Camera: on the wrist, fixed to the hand. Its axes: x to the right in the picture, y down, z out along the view.
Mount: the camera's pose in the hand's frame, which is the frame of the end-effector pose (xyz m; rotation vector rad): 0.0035 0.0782 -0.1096 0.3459 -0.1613 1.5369
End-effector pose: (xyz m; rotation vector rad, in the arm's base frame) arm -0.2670 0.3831 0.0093 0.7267 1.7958 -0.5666
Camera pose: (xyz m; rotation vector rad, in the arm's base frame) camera -0.2842 0.5135 0.0384 1.8967 0.5765 0.1464
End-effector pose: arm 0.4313 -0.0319 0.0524 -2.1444 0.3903 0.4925
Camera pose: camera 0.4220 -0.1662 0.0554 -1.0931 1.8565 1.2635
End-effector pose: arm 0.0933 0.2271 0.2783 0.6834 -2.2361 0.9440
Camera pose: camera 0.0761 0.3575 0.3073 0.9532 2.1412 -1.6639
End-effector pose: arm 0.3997 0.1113 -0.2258 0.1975 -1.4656 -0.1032
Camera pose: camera 0.5050 0.1949 -0.2173 -0.6966 -1.4387 1.3944
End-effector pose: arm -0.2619 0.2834 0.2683 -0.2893 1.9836 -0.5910
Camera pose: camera -0.3564 0.3793 0.2661 1.2593 1.3564 0.1296
